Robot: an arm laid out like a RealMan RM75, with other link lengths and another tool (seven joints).
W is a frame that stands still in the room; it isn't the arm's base.
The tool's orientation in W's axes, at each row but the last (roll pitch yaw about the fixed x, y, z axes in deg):
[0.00, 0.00, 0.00]
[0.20, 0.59, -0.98]
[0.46, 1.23, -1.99]
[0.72, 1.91, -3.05]
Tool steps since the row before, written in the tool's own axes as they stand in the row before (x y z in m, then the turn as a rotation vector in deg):
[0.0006, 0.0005, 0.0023, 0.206, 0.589, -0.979]
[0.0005, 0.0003, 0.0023, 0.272, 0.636, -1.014]
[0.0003, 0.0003, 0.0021, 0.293, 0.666, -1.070]
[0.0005, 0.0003, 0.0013, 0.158, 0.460, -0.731]
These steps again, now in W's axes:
[0.0006, 0.0005, 0.0023, 0.206, 0.589, -0.979]
[0.0005, 0.0003, 0.0023, 0.272, 0.635, -1.015]
[0.0004, 0.0003, 0.0021, 0.293, 0.665, -1.071]
[0.0006, 0.0003, 0.0013, 0.159, 0.461, -0.730]

